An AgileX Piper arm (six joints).
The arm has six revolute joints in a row. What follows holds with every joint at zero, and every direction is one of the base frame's. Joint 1 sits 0.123 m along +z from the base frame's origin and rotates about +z. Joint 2 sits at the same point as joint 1 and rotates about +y. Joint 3 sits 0.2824 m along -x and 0.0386 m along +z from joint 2 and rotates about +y. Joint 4 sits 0.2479 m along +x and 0.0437 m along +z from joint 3 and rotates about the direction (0.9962, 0, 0.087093). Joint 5 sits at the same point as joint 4 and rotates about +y. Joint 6 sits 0.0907 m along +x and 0.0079 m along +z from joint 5 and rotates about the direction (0.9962, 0, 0.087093). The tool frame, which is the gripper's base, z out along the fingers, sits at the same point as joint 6; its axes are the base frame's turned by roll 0, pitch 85.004 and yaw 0 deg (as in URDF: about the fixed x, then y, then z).
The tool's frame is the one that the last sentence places.
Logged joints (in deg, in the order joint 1, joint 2, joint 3, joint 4, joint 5, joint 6), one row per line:
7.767, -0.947, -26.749, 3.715, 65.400, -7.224
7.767, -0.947, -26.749, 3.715, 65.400, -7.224
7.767, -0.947, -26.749, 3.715, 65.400, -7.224
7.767, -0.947, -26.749, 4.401, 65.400, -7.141
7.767, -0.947, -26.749, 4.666, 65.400, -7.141
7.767, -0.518, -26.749, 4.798, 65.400, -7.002
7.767, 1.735, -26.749, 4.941, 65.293, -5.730
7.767, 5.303, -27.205, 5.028, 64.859, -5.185
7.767, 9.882, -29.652, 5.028, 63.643, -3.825
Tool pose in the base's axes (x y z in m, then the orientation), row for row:
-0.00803, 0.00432, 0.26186, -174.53, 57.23, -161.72
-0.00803, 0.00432, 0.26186, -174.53, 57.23, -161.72
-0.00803, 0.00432, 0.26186, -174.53, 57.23, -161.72
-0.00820, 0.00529, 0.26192, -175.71, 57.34, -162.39
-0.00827, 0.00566, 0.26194, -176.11, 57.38, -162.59
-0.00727, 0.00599, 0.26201, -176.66, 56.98, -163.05
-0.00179, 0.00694, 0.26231, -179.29, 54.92, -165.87
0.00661, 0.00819, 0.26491, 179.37, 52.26, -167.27
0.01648, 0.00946, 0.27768, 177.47, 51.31, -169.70
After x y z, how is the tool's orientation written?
As angles about the fixed x, y, z axes (roll, pitch, yaw), in degrees.
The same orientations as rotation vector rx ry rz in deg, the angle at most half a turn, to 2 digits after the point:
-16.32, 121.58, 4.84
-16.32, 121.58, 4.84
-16.32, 121.58, 4.84
-16.29, 121.57, 5.73
-16.31, 121.55, 6.04
-16.21, 122.00, 6.29
-15.00, 124.33, 7.23
-14.53, 127.10, 7.66
-12.93, 128.23, 8.39

